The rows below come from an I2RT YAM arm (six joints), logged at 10 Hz.
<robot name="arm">
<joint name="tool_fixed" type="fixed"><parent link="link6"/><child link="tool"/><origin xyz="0 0 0" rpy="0 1.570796 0"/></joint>
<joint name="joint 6" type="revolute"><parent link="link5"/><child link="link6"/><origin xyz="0.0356 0 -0.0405"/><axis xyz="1 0 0"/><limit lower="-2.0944" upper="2.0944"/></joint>
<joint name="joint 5" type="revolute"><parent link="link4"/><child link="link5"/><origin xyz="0.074 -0.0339 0.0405"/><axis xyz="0 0 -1"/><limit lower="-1.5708" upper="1.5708"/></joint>
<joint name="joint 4" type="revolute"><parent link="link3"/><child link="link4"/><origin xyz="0.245 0.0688 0.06"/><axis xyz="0 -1 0"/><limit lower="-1.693" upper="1.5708"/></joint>
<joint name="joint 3" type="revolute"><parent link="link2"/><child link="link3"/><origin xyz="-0.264 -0.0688 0"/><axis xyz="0 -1 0"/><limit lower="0" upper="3.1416"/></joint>
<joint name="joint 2" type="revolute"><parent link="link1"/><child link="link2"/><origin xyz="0.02 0.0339 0.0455"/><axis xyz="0 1 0"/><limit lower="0" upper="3.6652"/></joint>
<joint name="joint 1" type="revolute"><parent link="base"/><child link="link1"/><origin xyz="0 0 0.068"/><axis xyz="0 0 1"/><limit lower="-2.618" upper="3.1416"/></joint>
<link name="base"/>
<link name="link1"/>
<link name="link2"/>
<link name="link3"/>
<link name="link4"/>
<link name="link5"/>
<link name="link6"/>
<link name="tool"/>
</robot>
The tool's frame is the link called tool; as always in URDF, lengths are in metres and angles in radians.
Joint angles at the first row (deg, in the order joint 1, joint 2, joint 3, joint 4, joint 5, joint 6):
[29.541, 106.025, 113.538, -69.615, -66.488, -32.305]
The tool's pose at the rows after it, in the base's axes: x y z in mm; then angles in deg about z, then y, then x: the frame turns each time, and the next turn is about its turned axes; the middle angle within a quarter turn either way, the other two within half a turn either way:
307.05 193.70 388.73 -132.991 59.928 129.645
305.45 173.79 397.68 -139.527 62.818 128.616
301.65 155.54 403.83 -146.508 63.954 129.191
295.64 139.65 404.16 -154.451 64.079 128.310
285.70 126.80 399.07 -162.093 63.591 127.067
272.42 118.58 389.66 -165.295 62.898 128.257
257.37 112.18 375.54 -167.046 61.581 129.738
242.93 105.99 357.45 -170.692 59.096 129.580
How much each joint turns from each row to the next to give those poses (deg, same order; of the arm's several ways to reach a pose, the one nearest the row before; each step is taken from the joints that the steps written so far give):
[-2.426, -5.444, -7.082, 12.554, 0.712, 7.750]
[-2.735, -5.195, -6.102, 10.111, 1.004, 7.272]
[-2.354, -4.751, -5.411, 8.050, 4.030, 6.995]
[-1.953, -4.391, -5.579, 6.339, 4.199, 5.948]
[-1.300, -4.583, -6.238, 5.186, 4.387, 4.967]
[-0.395, -4.227, -5.693, 2.210, 3.712, 1.895]
[-0.011, -4.245, -6.052, 1.277, 3.005, 1.147]
[0.003, -4.195, -6.571, 1.742, 2.984, 2.625]

